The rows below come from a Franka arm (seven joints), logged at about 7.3 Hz.
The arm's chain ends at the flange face. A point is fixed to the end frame.
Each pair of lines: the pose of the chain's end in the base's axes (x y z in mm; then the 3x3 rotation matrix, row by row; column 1 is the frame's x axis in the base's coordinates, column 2 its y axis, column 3 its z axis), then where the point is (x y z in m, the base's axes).
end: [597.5 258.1 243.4], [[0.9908 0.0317 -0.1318], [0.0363 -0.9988 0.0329], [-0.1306 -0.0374 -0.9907]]
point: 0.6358 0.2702 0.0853
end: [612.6 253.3 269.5], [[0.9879 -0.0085 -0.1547], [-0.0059 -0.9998 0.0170], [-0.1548 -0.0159 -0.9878]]
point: 0.6474 0.2605 0.1103
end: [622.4 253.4 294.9], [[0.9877 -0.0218 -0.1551], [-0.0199 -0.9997 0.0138], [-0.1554 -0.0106 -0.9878]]
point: 0.6572 0.2593 0.1356
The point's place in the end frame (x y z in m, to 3 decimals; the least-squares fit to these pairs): 0.059 -0.005 0.152
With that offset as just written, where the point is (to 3 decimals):
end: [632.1 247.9 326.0], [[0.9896 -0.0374 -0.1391], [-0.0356 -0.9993 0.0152], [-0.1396 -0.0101 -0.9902]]
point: 0.670 0.253 0.167
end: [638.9 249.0 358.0], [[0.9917 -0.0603 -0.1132], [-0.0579 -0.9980 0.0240], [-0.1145 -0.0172 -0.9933]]
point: 0.681 0.254 0.200
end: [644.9 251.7 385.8], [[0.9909 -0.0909 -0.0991], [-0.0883 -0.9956 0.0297], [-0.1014 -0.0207 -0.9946]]
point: 0.689 0.256 0.229
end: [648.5 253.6 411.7], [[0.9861 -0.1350 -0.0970], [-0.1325 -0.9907 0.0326], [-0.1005 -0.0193 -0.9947]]
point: 0.693 0.256 0.255
